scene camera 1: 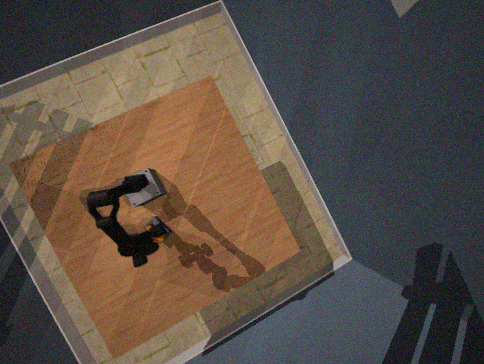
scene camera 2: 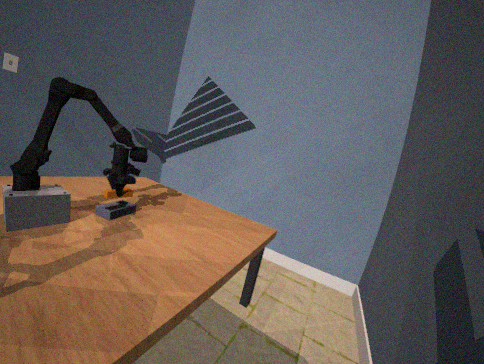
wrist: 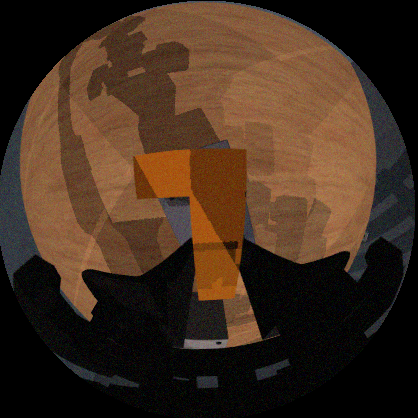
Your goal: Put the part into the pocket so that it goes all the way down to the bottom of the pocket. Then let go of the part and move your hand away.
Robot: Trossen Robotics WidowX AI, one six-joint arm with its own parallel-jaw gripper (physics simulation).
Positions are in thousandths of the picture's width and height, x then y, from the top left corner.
Note:
My gripper (scene camera 2: 241, 537) holds an orange L-shaped block (wrist: 513, 429); nothing else touches it. I also see a pocket block (wrist: 425, 504).
My gripper also shows in the wrist view (wrist: 513, 578).

